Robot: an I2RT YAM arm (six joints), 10 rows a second.
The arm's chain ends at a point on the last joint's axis. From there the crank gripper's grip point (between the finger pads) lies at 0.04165 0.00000 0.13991 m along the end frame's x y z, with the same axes.
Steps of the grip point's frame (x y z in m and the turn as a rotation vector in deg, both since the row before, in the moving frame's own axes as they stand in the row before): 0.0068 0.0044 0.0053 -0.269 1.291 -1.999; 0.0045 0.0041 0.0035 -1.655 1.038 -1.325; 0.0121 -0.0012 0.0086 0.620 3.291 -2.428; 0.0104 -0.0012 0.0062 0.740 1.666 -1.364; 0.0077 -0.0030 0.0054 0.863 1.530 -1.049
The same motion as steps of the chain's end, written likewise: 0.0037 0.0053 0.0063 -0.269 1.291 -1.999; 0.0019 0.0011 0.0043 -1.655 1.038 -1.325; 0.0042 0.0022 0.0112 0.620 3.291 -2.428; 0.0064 0.0016 0.0075 0.740 1.666 -1.364; 0.0040 -0.0001 0.0066 0.863 1.530 -1.049
